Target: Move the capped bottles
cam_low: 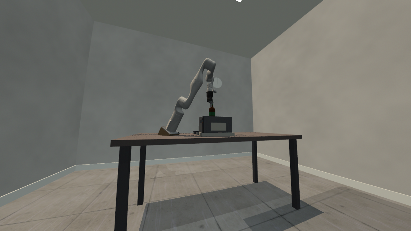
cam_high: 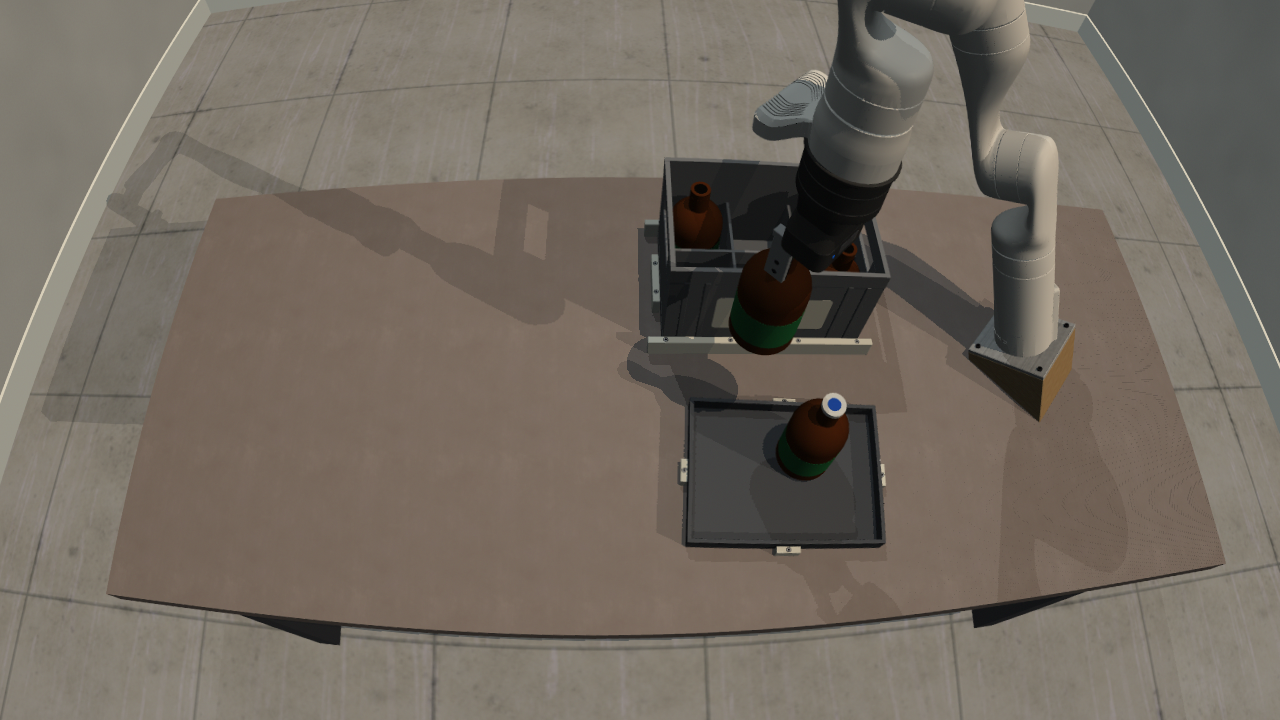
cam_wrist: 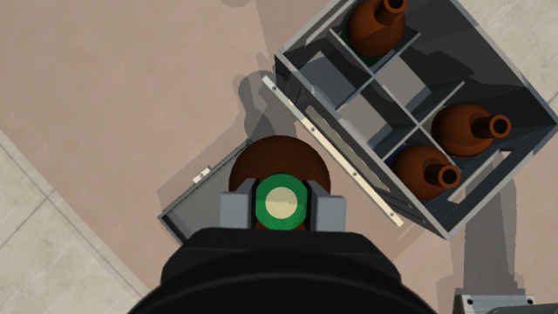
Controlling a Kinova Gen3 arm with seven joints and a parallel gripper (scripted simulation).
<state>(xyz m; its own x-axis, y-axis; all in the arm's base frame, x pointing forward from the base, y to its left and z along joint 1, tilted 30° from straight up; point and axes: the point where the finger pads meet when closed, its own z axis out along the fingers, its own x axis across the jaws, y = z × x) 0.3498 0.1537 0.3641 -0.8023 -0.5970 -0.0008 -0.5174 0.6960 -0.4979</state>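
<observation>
Now: the dark tray 30 mm behind my hand, 120 mm to the left of it and 310 mm below it. The rest, counted from my hand: crate (70 mm behind, 160 mm to the right, 240 mm below).
</observation>
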